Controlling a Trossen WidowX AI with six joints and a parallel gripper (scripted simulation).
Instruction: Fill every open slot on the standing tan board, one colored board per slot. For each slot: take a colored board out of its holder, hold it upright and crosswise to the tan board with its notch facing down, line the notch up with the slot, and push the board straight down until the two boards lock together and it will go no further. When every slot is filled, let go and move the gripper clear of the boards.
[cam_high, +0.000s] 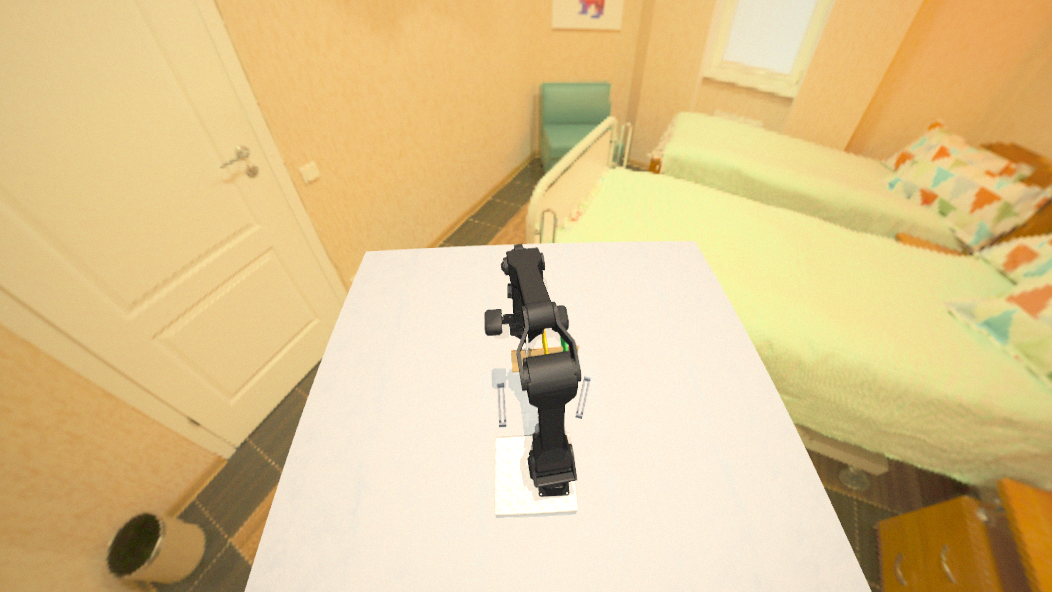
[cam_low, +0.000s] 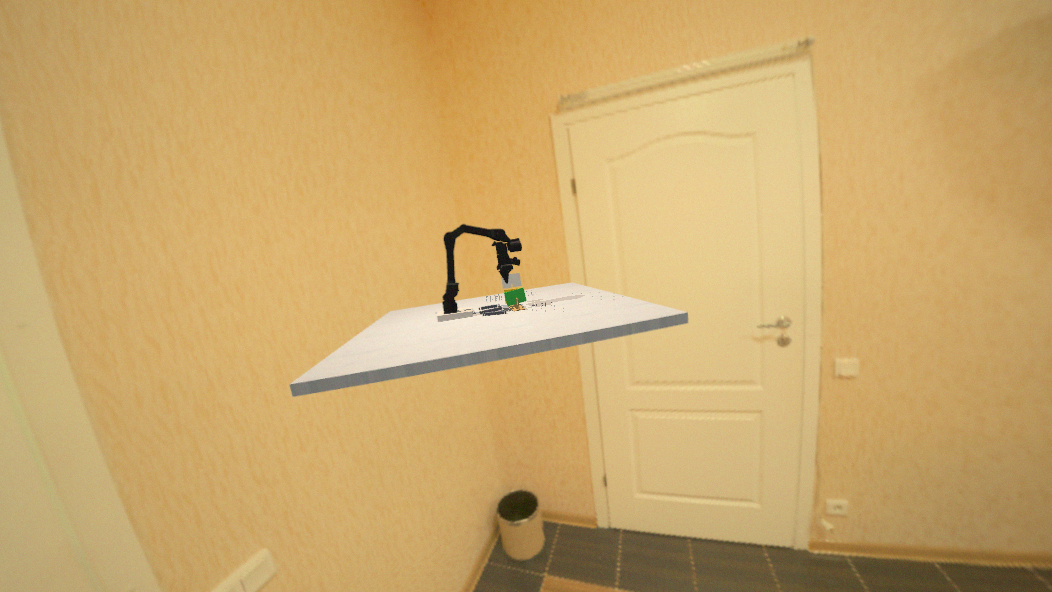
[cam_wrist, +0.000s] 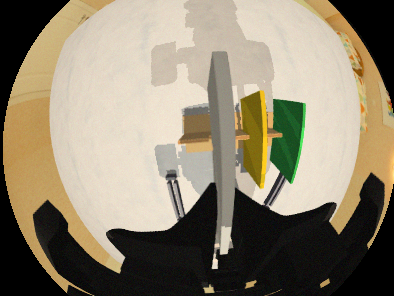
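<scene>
My gripper tip is now 20 mm short of the yellow board, 50 mm to the left of it and 70 mm above it. From my gripper tip the other things lie so: tan board: 20 mm ahead, 50 mm to the right, 100 mm below; green board: 30 mm ahead, 100 mm to the right, 70 mm below.
</scene>
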